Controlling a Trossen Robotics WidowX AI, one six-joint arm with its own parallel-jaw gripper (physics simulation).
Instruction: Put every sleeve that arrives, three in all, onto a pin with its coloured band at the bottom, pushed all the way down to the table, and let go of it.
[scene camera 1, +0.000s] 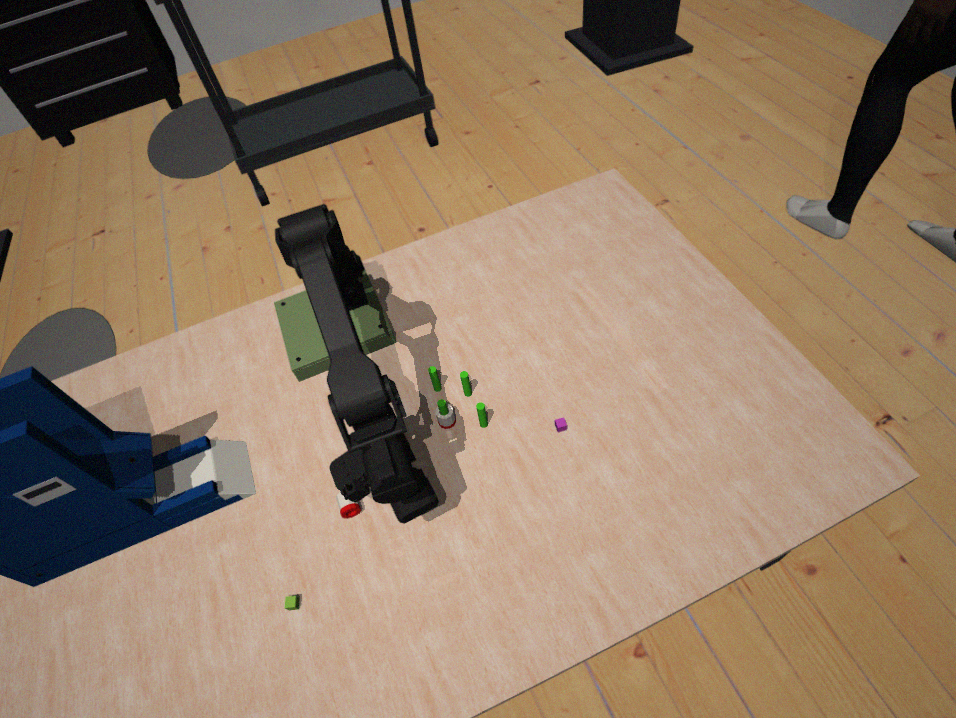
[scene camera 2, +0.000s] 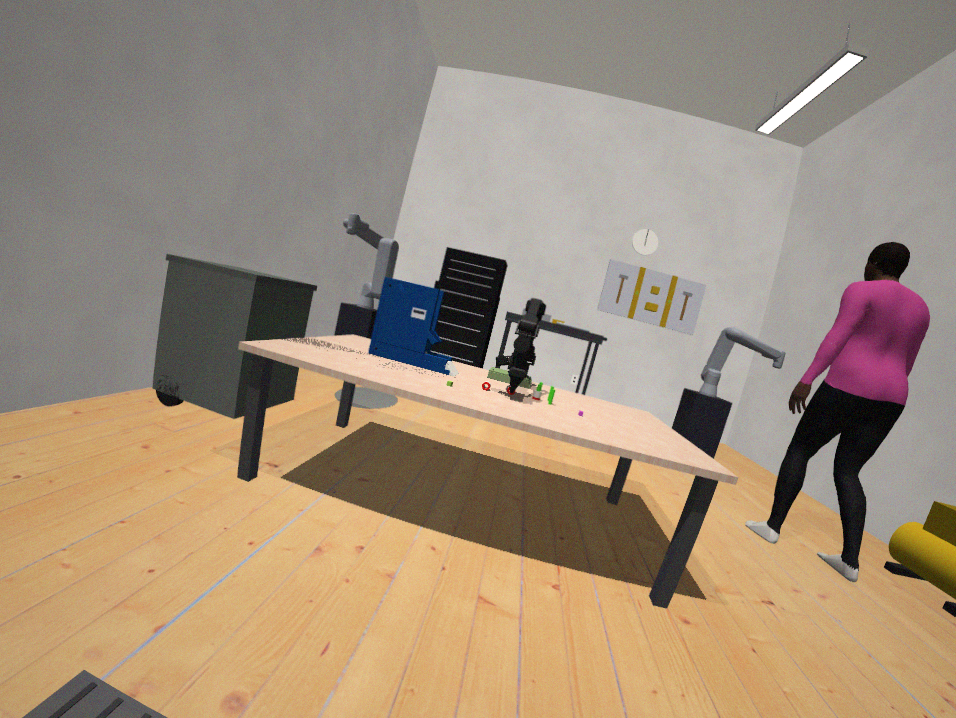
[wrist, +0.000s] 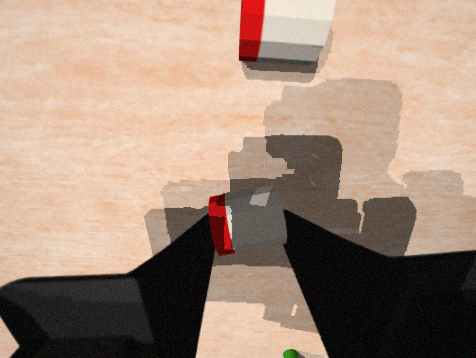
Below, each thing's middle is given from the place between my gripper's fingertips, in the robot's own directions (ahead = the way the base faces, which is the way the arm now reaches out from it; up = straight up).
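My gripper, if you measure from the blue feeder box (scene camera 1: 83, 492), is 44 cm to the left of it, 13 cm past it and 14 cm below it.
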